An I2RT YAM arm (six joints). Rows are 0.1 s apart.
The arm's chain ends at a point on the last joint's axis. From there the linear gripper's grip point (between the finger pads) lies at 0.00 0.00 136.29 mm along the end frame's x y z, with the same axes.
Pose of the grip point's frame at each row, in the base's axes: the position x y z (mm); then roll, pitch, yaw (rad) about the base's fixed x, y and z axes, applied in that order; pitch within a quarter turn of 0, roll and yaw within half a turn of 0:
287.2, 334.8, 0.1, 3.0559, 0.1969, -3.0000
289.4, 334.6, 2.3, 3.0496, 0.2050, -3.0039
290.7, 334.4, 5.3, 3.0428, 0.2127, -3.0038
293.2, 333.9, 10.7, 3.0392, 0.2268, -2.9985
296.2, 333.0, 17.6, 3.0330, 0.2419, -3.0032
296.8, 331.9, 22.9, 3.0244, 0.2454, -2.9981
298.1, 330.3, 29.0, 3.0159, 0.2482, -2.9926
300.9, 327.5, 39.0, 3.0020, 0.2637, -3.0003
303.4, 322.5, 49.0, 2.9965, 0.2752, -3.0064
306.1, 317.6, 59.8, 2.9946, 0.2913, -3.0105
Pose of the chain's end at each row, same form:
262.5, 319.5, 133.3, 3.0559, 0.1969, -3.0000
263.8, 318.4, 135.2, 3.0496, 0.2050, -3.0039
264.2, 317.2, 137.9, 3.0428, 0.2127, -3.0038
265.0, 315.8, 142.8, 3.0392, 0.2268, -2.9985
266.1, 313.9, 149.1, 3.0330, 0.2419, -3.0032
266.5, 311.4, 154.2, 3.0244, 0.2454, -2.9981
267.8, 308.5, 160.1, 3.0159, 0.2482, -2.9926
268.7, 303.8, 169.3, 3.0020, 0.2637, -3.0003
269.7, 298.0, 178.8, 2.9965, 0.2752, -3.0064
270.3, 292.7, 188.9, 2.9946, 0.2913, -3.0105

